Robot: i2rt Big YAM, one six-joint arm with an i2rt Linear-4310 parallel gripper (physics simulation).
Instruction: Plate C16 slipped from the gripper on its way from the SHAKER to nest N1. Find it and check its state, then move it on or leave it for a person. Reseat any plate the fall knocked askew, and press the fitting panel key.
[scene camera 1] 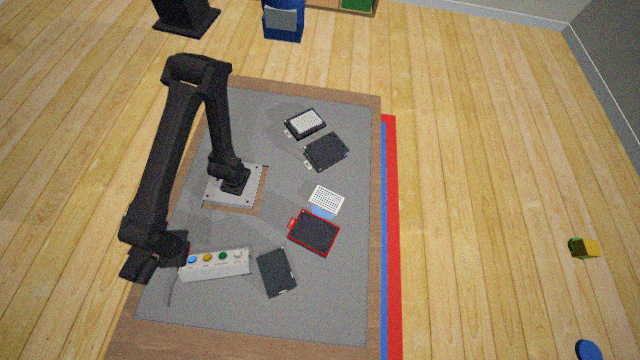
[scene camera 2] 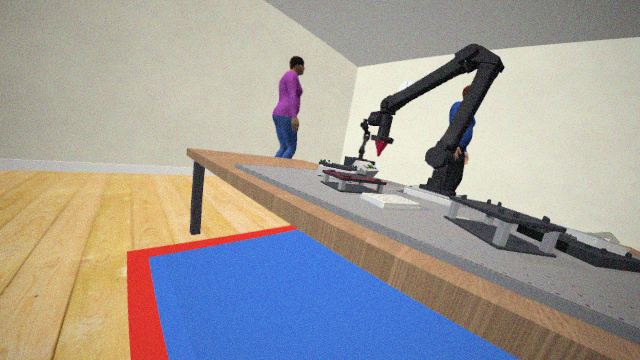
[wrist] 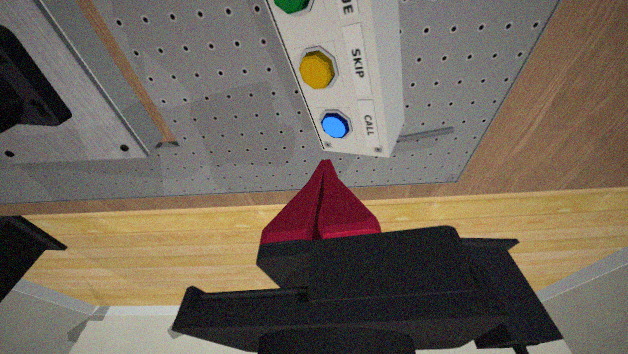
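Seen in the pictures: gripper, fingertip midpoint: (scene camera 1: 186, 254) (scene camera 2: 378, 156) (wrist: 327, 166); arm's base at its link origin: (scene camera 1: 236, 180) (scene camera 2: 436, 191).
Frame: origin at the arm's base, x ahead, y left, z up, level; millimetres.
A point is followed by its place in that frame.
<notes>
My gripper (scene camera 2: 380, 153) {x -11, y -319, z 94 mm} (wrist: 327, 166) {x -11, y -319, z 94 mm} is shut and empty, its red fingertips above the table near the blue CALL key end of the panel (scene camera 1: 215, 270) {x 80, y -340, z 48 mm} (scene camera 2: 366, 169) {x 148, y -248, z 29 mm} (wrist: 387, 90) {x 27, y -362, z 48 mm}. In the wrist view the blue key (wrist: 335, 125) {x -9, y -329, z 43 mm} and yellow SKIP key (wrist: 317, 69) {x 37, y -309, z 46 mm} show. A white well plate (scene camera 1: 327, 199) {x 378, y 28, z -11 mm} (scene camera 2: 390, 200) {x 400, y 42, z -11 mm} lies flat on the grey mat beside the red-rimmed station (scene camera 1: 325, 255) {x 421, y -194, z 16 mm} (scene camera 2: 354, 176) {x 365, y -116, z 15 mm}; a blue patch shows between them. Another white plate (scene camera 1: 306, 121) {x 195, y 365, z 17 mm} sits in a black holder. A raised black station (scene camera 1: 326, 152) {x 323, y 221, z 29 mm} (scene camera 2: 510, 212) {x 325, y 259, z 29 mm} holds no plate. Plate labels are unreadable.
A dark flat unit (scene camera 1: 276, 273) {x 272, y -297, z 30 mm} lies between the panel and the table's front part. The arm's base plate (scene camera 1: 215, 196) {x -48, y -87, z 4 mm} stands at the table's left side. Two people, one in purple (scene camera 2: 288, 95) and one in blue (scene camera 2: 469, 132), stand beyond the table.
</notes>
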